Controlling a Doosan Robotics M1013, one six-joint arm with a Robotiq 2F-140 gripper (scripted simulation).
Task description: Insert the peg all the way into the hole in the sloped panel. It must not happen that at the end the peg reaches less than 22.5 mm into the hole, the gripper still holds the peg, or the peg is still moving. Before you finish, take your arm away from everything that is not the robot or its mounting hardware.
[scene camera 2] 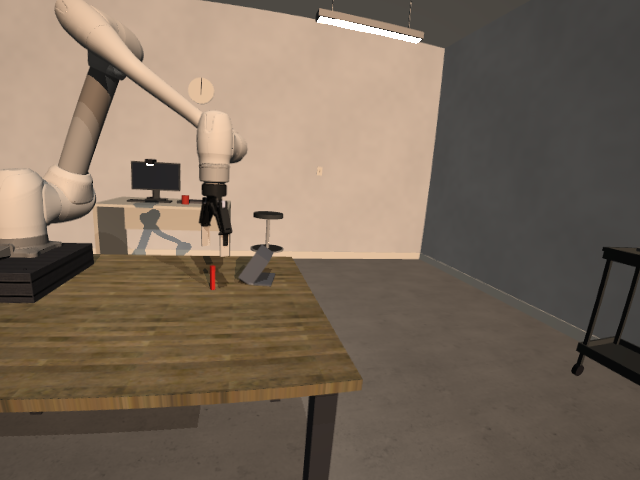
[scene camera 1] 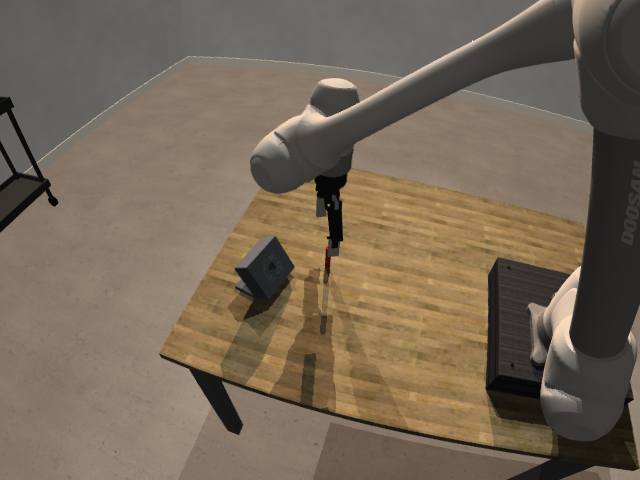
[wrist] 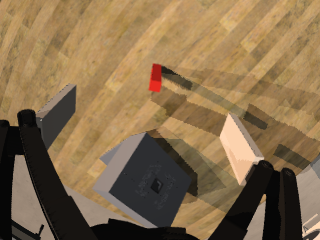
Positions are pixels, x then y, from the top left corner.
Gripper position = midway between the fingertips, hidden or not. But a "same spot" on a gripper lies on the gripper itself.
gripper: scene camera 2; scene camera 1 326,234; wrist
same spot on gripper: (wrist: 282,207) = (scene camera 2: 202,214)
